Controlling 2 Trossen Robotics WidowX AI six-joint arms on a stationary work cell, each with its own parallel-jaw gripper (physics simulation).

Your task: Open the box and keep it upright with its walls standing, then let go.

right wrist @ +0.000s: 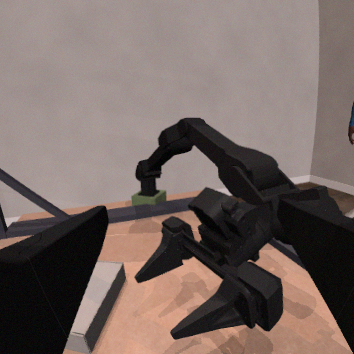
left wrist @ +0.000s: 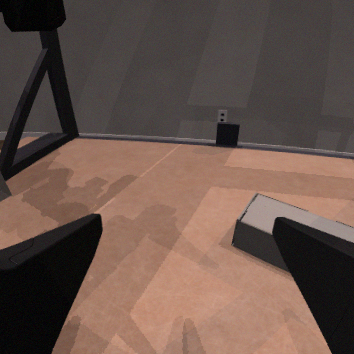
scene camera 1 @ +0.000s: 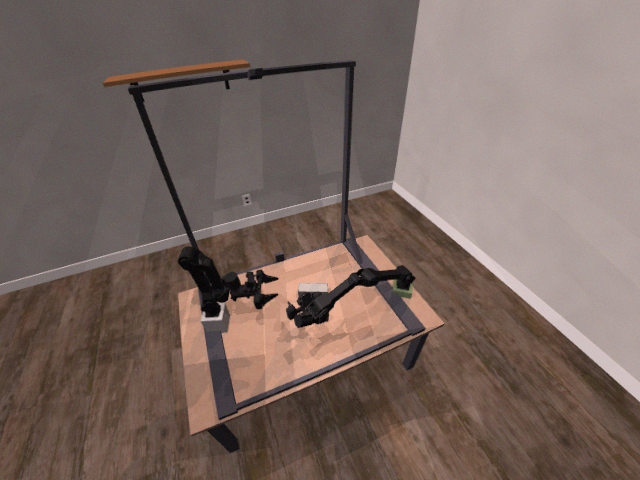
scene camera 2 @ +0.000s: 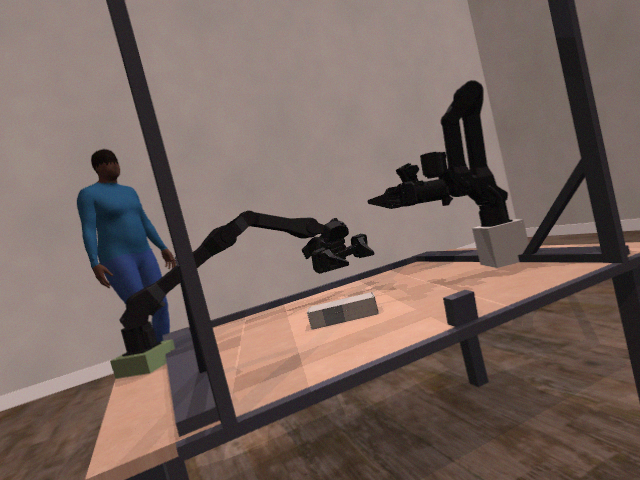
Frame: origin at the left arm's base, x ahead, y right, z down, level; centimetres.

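Where they show: left gripper, fingertip midpoint: (right wrist: 150, 303) (left wrist: 189, 224) (scene camera 1: 295, 297) (scene camera 2: 361, 258); right gripper, fingertip midpoint: (right wrist: 193, 210) (scene camera 1: 278, 286) (scene camera 2: 370, 201); left arm's base at its link origin: (right wrist: 148, 192) (scene camera 1: 403, 284) (scene camera 2: 142, 349); right arm's base at its link origin: (scene camera 1: 213, 311) (scene camera 2: 496, 223).
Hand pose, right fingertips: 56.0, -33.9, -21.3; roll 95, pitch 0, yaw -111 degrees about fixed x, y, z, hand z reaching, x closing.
Note:
Things, the pixels of their top centre, and the offset from my right fingertips, as dx, dy, dz.
- box at its top centre: (left wrist: 319, 231) (right wrist: 89, 290) (scene camera 2: 340, 301) (scene camera 1: 313, 287) -9.2, +20.5, +21.5
- small dark block at its top centre: (scene camera 2: 457, 293) (left wrist: 228, 122) (scene camera 1: 279, 254) +17.4, +38.6, +20.0
- green base at its top centre: (scene camera 2: 142, 349) (right wrist: 148, 192) (scene camera 1: 403, 284) -56.0, +33.9, +21.3
- grey base at its top centre: (scene camera 2: 496, 224) (scene camera 1: 213, 311) +30.7, -11.9, +14.7
The box (scene camera 1: 312, 288) (scene camera 2: 343, 311) (left wrist: 254, 238) (right wrist: 101, 295) is a low, long block with a pale grey top and darker sides. It lies flat on the table, its top closed. My left gripper (scene camera 1: 293, 315) (scene camera 2: 359, 258) (left wrist: 189, 224) (right wrist: 150, 303) is open and empty, above the table beside the box. In the left wrist view its right finger covers part of the box. My right gripper (scene camera 1: 277, 287) (scene camera 2: 369, 201) is open and empty, held higher, off the box's left end in scene camera 1. Its left finger hides part of the box in the right wrist view.
A dark frame (scene camera 1: 347, 155) (scene camera 2: 155, 144) rises from the table's edge. A small dark block (scene camera 1: 279, 257) (scene camera 2: 460, 308) (left wrist: 227, 134) stands at that edge. The arms stand on a green base (scene camera 1: 403, 290) (scene camera 2: 142, 361) (right wrist: 149, 199) and a grey base (scene camera 1: 215, 321) (scene camera 2: 499, 245). A person (scene camera 2: 116, 222) stands beyond the table.

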